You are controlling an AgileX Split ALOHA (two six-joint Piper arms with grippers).
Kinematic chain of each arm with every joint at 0, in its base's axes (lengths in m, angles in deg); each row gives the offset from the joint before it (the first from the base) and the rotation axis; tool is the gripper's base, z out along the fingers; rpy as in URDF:
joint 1: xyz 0 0 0.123 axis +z
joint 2: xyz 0 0 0 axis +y
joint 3: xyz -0.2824 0 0.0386 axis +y
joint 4: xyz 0.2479 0 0.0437 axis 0.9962 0 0.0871
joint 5: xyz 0 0 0 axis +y
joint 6: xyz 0.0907 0 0.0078 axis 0.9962 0 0.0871
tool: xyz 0 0 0 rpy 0 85 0
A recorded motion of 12 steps. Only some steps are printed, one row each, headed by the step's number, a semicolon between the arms.
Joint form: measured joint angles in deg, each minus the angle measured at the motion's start. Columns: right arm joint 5, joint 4, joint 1, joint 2, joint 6, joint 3; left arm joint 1, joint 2, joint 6, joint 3, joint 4, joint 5.
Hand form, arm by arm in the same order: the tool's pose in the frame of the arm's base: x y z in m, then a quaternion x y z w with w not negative. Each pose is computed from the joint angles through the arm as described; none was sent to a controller.
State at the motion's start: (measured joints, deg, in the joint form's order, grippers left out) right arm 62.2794 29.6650 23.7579 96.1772 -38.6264 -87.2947; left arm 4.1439 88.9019 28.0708 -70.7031 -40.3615 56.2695
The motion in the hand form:
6: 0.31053 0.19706 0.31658 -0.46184 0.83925 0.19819 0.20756; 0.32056 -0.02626 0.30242 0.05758 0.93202 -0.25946 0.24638
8: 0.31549 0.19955 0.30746 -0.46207 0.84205 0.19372 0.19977; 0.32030 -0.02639 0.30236 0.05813 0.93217 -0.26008 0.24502
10: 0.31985 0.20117 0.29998 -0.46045 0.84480 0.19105 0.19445; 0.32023 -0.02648 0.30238 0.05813 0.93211 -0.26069 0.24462
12: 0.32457 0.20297 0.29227 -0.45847 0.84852 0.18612 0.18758; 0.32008 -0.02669 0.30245 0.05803 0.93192 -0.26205 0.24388
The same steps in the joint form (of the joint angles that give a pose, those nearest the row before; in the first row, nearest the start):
6: -0.19 -3.23 3.05 2.24 -0.18 -0.20; 0.00 0.00 0.00 0.00 -0.11 0.31
8: -0.72 -3.76 3.18 3.69 -0.17 -0.26; 0.00 0.00 0.00 0.00 -0.11 0.49
10: -1.28 -4.04 3.18 4.88 -0.11 -0.30; 0.00 0.00 0.00 0.00 -0.16 0.56
12: -1.66 -4.71 3.24 6.23 0.30 -0.59; 0.00 0.00 0.00 0.00 -0.29 0.69

